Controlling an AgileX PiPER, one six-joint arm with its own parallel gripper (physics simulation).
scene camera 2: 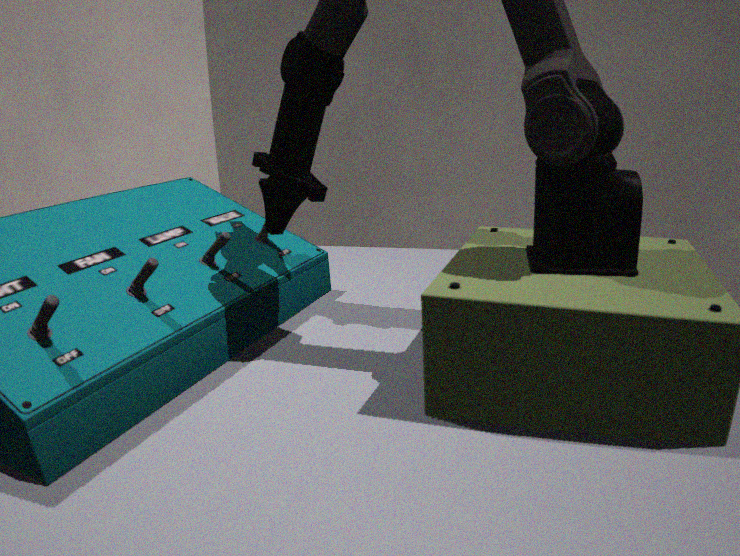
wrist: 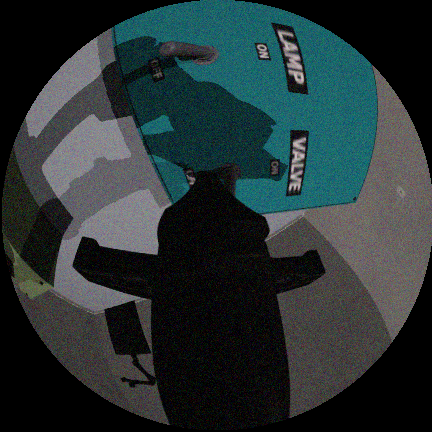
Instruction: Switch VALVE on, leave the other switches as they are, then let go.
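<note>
The VALVE lever (scene camera 2: 262,234) (wrist: 231,172) is on the teal switch box (scene camera 2: 179,206) (wrist: 340,125), beside its VALVE label (scene camera 2: 221,217) (wrist: 298,163). The gripper hides much of the lever, so its on or off position cannot be told. My gripper (scene camera 2: 274,231) (wrist: 204,180) is shut, with its tips low over the panel, right at the lever; whether they touch is unclear. The LAMP lever (scene camera 2: 214,251) (wrist: 189,51) leans to its OFF side. The FAN lever (scene camera 2: 142,279) and the nearest lever (scene camera 2: 43,319) stand at the same tilt in the scene view.
The arm's base stands on an olive-green block (scene camera 2: 574,370) (wrist: 31,280) to the right of the switch box. A pale table top (scene camera 2: 311,478) lies between and in front of them. The arm's shadow falls over the panel near VALVE and LAMP. Walls stand behind.
</note>
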